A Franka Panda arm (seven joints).
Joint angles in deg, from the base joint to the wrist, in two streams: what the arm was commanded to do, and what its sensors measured. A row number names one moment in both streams.
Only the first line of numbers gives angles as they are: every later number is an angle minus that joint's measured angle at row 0.
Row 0, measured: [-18.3 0.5 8.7 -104.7 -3.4 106.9 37.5]
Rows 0 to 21, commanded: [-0.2 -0.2 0.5 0.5 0.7 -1.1 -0.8]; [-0.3 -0.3 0.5 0.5 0.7 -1.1 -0.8]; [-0.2 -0.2 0.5 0.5 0.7 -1.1 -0.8]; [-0.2 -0.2 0.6 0.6 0.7 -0.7 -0.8]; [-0.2 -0.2 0.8 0.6 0.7 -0.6 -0.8]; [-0.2 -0.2 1.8 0.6 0.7 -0.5 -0.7]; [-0.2 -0.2 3.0 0.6 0.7 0.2 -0.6]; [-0.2 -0.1 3.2 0.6 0.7 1.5 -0.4]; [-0.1 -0.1 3.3 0.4 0.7 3.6 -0.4]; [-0.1 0.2 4.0 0.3 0.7 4.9 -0.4]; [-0.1 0.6 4.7 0.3 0.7 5.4 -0.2]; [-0.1 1.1 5.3 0.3 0.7 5.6 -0.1]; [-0.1 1.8 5.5 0.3 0.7 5.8 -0.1]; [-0.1 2.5 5.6 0.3 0.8 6.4 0.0]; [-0.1 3.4 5.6 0.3 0.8 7.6 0.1]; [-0.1 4.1 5.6 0.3 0.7 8.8 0.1]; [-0.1 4.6 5.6 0.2 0.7 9.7 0.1]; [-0.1 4.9 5.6 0.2 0.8 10.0 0.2]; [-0.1 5.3 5.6 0.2 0.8 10.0 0.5]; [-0.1 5.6 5.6 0.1 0.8 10.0 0.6]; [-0.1 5.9 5.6 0.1 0.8 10.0 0.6]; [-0.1 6.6 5.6 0.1 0.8 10.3 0.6]
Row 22, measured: [0.2 5.8 5.3 0.1 0.0 9.4 0.3]
